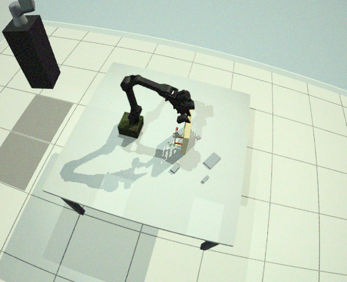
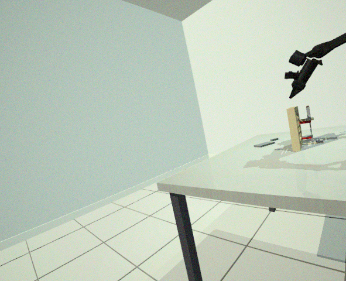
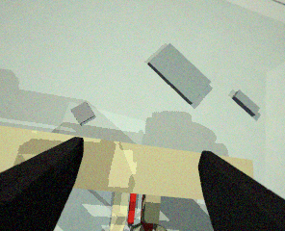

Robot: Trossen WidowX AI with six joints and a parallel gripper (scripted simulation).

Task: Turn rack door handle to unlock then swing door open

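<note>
My gripper tip is 80 mm past the upright handle, 40 mm to the left of it and 140 mm above it.
</note>
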